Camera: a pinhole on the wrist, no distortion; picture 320 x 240 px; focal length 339.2 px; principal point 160.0 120.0 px. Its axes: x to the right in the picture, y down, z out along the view. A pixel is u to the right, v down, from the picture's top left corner.
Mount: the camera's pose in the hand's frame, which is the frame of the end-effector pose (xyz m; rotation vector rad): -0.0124 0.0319 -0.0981 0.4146 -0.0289 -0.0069
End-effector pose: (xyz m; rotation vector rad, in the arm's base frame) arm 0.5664 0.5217 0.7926 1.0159 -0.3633 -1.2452
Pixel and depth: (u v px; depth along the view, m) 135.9 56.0 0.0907
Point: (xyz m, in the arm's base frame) 0.5630 0.5512 0.7707
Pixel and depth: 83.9 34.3 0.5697
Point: 0.0542 0.5136 0.7714
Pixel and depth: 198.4 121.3 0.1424
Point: 0.5273 0.5085 0.7904
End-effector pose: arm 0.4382 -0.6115 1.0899 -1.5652 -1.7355 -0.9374
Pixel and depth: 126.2 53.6 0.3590
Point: 0.2728 -0.4865 0.9108
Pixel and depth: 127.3 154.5 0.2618
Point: 0.3973 -0.5138 0.9627
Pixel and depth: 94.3 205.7 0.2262
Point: 0.4411 -0.5387 0.9644
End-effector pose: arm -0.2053 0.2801 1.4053 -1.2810 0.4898 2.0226
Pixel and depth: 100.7 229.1 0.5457
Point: -0.4511 0.5509 1.7254
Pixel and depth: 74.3 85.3 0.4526
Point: -0.2163 0.5499 1.6696
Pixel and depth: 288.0 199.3 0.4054
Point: -0.4089 0.5554 1.4320
